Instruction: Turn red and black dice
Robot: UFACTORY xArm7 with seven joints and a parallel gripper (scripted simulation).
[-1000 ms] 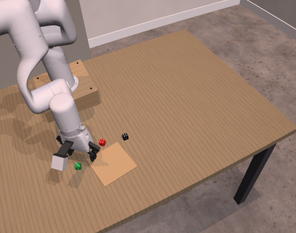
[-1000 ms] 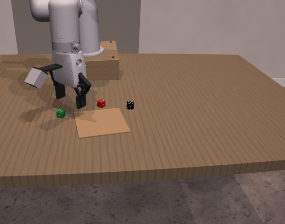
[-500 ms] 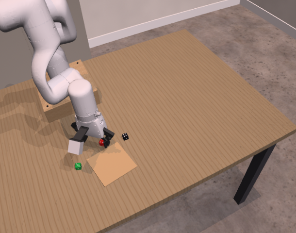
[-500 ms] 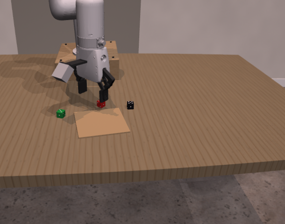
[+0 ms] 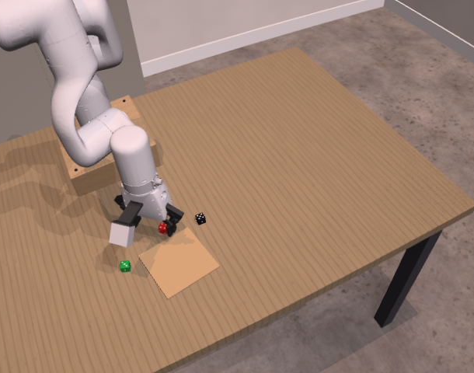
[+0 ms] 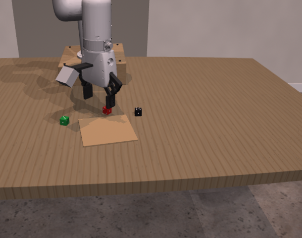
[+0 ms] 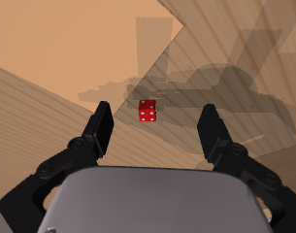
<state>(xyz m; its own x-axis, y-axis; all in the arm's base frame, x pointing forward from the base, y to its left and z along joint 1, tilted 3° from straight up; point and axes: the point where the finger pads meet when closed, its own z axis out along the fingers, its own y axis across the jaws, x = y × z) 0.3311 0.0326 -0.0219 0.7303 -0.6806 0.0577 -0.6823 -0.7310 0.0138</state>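
Now: the red die 1 cm behind my hand, 2 cm to the left of it and 4 cm below it. From my hand the other things lie so: tan mat 9 cm ahead, 2 cm to the left, 5 cm below; green die 5 cm ahead, 10 cm to the right, 4 cm below; black die 11 cm to the left, 4 cm below.
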